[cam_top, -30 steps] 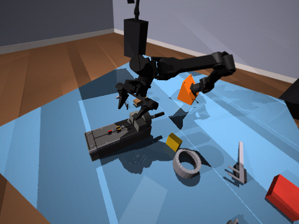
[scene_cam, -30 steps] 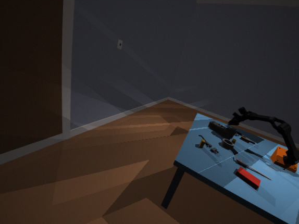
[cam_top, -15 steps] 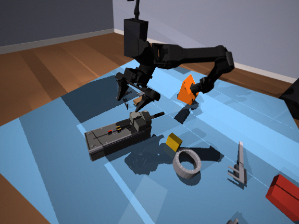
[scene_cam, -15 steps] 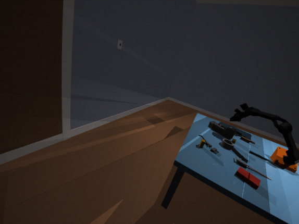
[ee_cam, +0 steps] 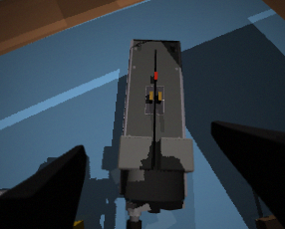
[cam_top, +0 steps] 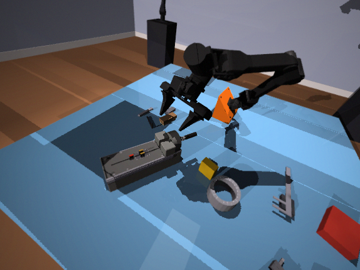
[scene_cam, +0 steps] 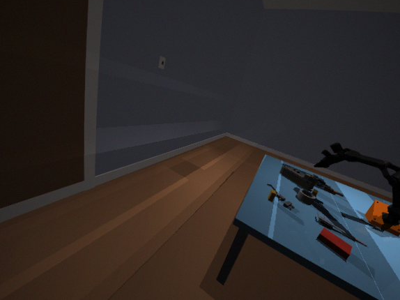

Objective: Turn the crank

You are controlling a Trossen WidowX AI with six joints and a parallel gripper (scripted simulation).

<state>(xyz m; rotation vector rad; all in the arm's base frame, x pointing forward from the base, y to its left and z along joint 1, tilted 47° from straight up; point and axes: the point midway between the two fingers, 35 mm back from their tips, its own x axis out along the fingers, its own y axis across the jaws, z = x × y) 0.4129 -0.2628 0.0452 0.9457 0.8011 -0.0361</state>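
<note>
The dark crank handle is 7 cm behind my gripper tip, 6 cm to the left of it and 9 cm below it. Round my gripper tip: yellow block (3 cm behind, 16 cm to the left, 17 cm below); then red pointer (10 cm ahead, 8 cm to the right, 12 cm below); then brown block (22 cm behind, 11 cm to the right, 18 cm below).
</note>
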